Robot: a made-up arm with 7 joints. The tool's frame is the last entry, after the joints.
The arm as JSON. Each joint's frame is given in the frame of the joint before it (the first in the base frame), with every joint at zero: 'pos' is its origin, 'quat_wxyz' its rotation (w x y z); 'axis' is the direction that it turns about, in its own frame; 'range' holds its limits. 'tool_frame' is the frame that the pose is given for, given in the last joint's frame.
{
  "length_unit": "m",
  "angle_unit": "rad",
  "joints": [
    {
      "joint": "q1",
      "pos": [
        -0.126,
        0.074,
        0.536
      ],
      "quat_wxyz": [
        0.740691,
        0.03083,
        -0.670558,
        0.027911
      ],
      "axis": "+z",
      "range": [
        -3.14,
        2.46
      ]
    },
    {
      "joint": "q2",
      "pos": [
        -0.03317,
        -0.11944,
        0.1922
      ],
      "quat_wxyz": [
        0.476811,
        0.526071,
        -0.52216,
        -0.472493
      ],
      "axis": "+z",
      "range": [
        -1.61,
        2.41
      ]
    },
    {
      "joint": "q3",
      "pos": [
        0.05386,
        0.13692,
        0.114
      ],
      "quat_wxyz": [
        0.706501,
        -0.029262,
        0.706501,
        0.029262
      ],
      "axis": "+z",
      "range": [
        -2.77,
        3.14
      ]
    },
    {
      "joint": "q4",
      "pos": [
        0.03,
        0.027,
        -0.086
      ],
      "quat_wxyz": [
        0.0,
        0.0,
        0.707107,
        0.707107
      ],
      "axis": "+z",
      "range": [
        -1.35,
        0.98
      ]
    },
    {
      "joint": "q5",
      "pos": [
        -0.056,
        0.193,
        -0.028
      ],
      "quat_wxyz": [
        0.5,
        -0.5,
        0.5,
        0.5
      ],
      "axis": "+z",
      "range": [
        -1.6,
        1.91
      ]
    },
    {
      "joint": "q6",
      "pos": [
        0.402,
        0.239,
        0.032
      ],
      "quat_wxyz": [
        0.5,
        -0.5,
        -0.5,
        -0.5
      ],
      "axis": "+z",
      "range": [
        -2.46,
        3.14
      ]
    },
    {
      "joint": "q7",
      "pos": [
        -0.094,
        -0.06,
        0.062
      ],
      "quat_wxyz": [
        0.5,
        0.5,
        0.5,
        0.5
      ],
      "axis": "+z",
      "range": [
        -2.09,
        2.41
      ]
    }
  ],
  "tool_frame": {
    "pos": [
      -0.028,
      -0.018,
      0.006
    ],
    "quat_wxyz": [
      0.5,
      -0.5,
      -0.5,
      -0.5
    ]
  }
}
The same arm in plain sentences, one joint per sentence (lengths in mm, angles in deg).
The arm has seven revolute joints in a row. What follows holds with every joint at zero, and every direction is one of the base frame's.
The first joint lies 126 mm along -x and 74 mm along +y and 536 mm along +z from the base frame's origin and turns about the direction (-0.991631, -0.083103, 0.098803), from -179.91 to 140.95 deg.
The second joint lies 184 mm along -x and 135 mm along -y and 15 mm along -z from the first joint and turns about -z, from -92.25 to 138.08 deg.
The third joint lies 132 mm along -x and 65 mm along -y and 114 mm along -z from the second joint and turns about -y, from -158.71 to 179.91 deg.
The fourth joint lies 27 mm along -x and 86 mm along +y and 30 mm along +z from the third joint and turns about -x, from -77.35 to 56.15 deg.
The fifth joint lies 28 mm along +x and 193 mm along -y and 56 mm along +z from the fourth joint and turns about -y, from -91.67 to 109.43 deg.
The sixth joint lies 402 mm along +x and 32 mm along -y and 239 mm along +z from the fifth joint and turns about +z, from -140.95 to 179.91 deg.
The seventh joint lies 60 mm along -x and 94 mm along +y and 62 mm along +z from the sixth joint and turns about -y, from -119.75 to 138.08 deg.
The tool frame, which is the frame that the pose is given for, lies 28 mm along -x and 6 mm along -y and 18 mm along -z from the seventh joint; its axes are the base frame's turned by roll 0, pitch 0 and yaw -90 deg (as in URDF: about the fixed x, then y, then z).

